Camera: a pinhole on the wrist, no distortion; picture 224 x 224 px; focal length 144.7 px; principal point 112.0 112.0 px. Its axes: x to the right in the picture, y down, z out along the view. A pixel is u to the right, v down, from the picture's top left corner.
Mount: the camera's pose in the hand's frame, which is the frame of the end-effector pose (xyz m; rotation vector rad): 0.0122 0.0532 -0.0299 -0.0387 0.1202 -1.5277
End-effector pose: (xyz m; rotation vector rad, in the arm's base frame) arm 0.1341 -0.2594 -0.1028 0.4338 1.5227 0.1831
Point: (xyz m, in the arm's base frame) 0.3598 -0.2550 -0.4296
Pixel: outside the picture
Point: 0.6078 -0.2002 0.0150
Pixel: 66.9 76.1
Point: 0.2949 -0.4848 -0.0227
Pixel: outside the picture
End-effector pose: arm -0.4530 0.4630 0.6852 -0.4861 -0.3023 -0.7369
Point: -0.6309 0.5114 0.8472
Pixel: outside the picture
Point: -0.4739 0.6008 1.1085
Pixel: 139.8 119.3
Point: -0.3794 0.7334 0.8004
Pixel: 23.4 62.6
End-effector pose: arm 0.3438 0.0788 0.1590 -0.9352 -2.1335 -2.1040
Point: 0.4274 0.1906 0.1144
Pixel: 161.5 48.1
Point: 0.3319 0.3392 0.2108
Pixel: 123.5 163.2
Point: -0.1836 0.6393 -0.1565
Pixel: outside the picture
